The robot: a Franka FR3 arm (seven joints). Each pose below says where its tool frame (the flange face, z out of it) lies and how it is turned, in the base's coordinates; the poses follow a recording.
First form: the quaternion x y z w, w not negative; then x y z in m.
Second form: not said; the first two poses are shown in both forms.
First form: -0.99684, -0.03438, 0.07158, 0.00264, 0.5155, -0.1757, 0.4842
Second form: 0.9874, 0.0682, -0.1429; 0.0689, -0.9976, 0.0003; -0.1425, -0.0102, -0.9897; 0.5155, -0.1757, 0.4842
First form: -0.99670, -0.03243, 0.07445, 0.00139, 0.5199, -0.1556, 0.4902
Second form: 0.9868, 0.0644, -0.1485; 0.0649, -0.9979, -0.0021; -0.1483, -0.0076, -0.9889; 0.5199, -0.1556, 0.4902
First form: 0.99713, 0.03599, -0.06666, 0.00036, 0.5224, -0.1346, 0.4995
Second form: 0.9885, 0.0718, -0.1329; 0.0717, -0.9974, -0.0055; -0.1330, -0.0041, -0.9911; 0.5224, -0.1346, 0.4995
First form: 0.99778, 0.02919, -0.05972, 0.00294, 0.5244, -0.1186, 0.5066
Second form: 0.9912, 0.0586, -0.1190; 0.0579, -0.9983, -0.0094; -0.1193, 0.0024, -0.9928; 0.5244, -0.1186, 0.5066
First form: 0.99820, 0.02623, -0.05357, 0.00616, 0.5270, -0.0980, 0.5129
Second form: 0.9929, 0.0530, -0.1066; 0.0517, -0.9985, -0.0151; -0.1073, 0.0095, -0.9942; 0.5270, -0.0980, 0.5129
